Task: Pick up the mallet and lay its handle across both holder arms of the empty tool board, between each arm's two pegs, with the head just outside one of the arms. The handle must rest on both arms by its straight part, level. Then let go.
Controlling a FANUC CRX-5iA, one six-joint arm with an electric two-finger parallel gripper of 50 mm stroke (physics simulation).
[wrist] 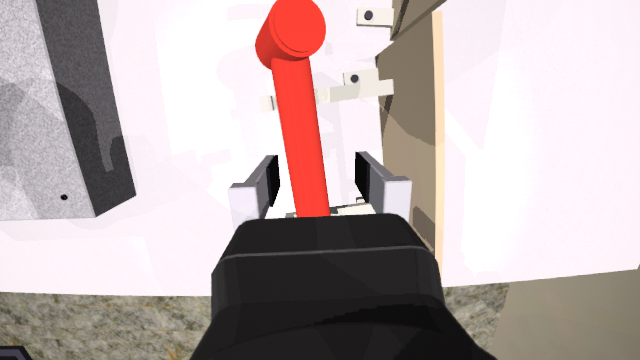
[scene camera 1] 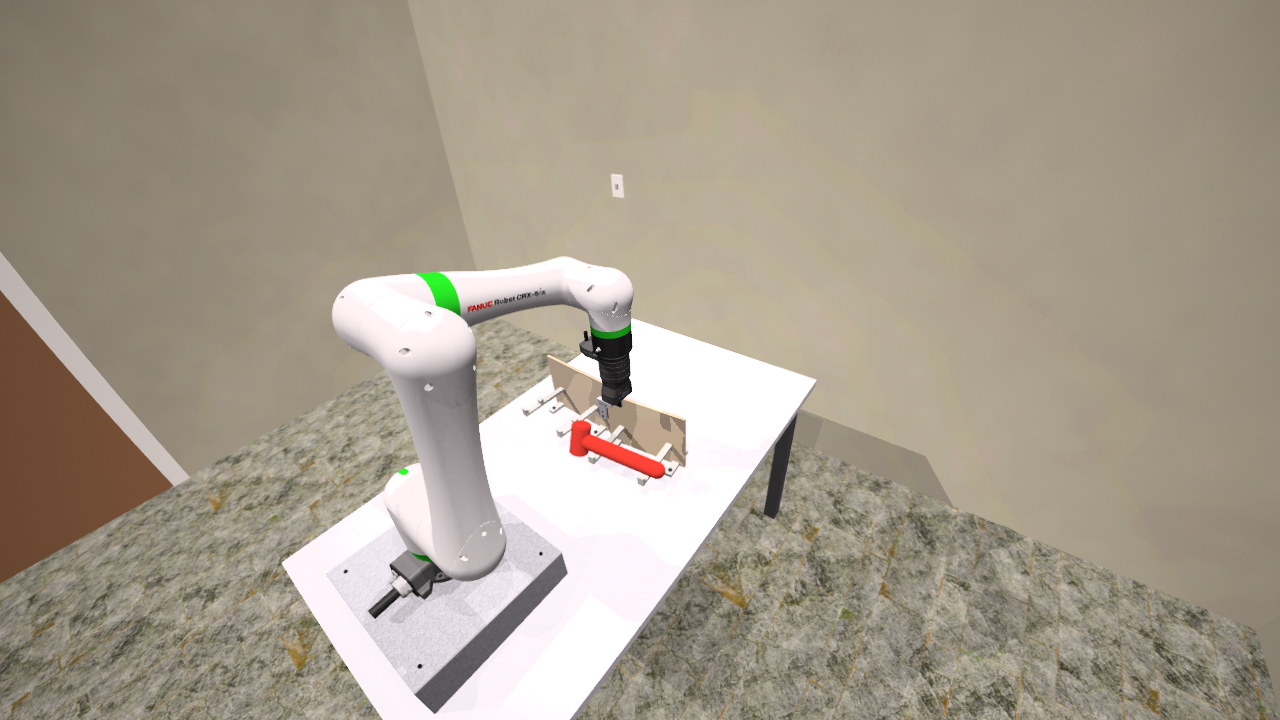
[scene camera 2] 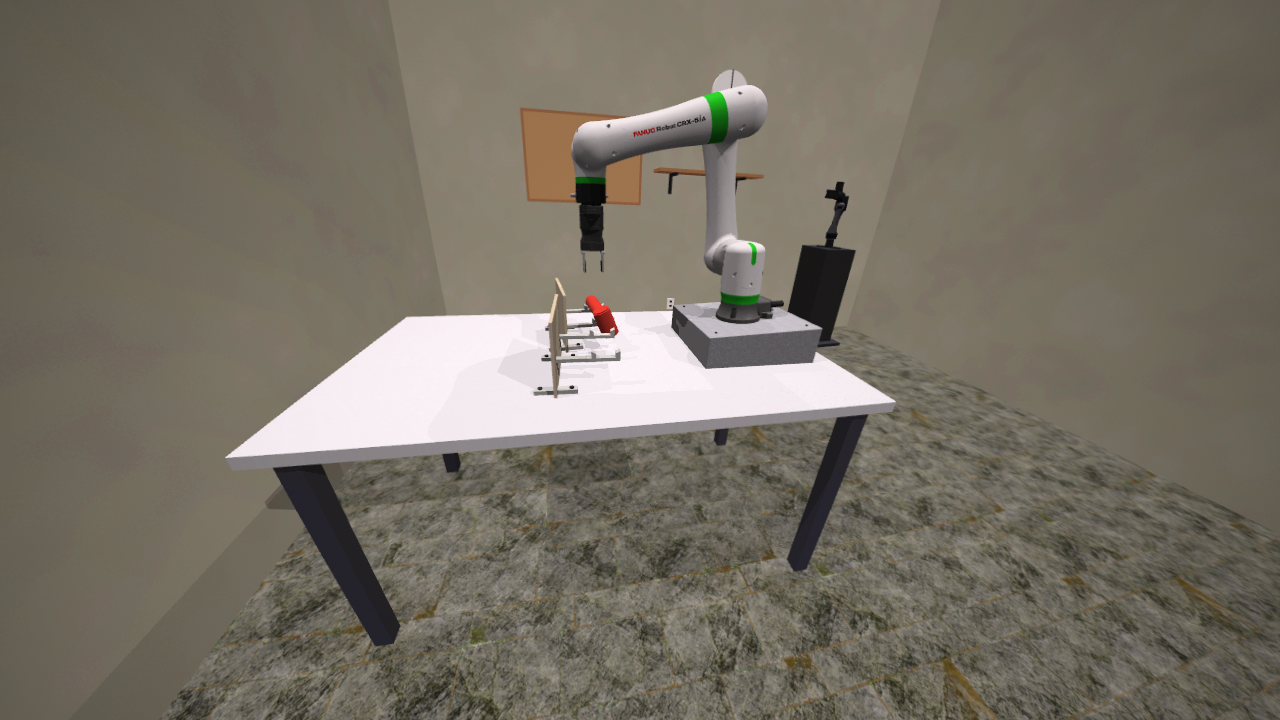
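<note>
The red mallet lies with its handle across both holder arms of the tool board. In the wrist view the handle crosses one holder arm between its two pegs. The other arm is mostly hidden by the gripper body. The head stands upright just outside the arm nearer the second board. The handle looks about level, slightly askew to the board in the wrist view. My gripper is open and empty, above the handle and apart from it.
A second tool board with its own holder arms stands in line beside the first, close to the mallet's head. The grey robot base block stands on the white table.
</note>
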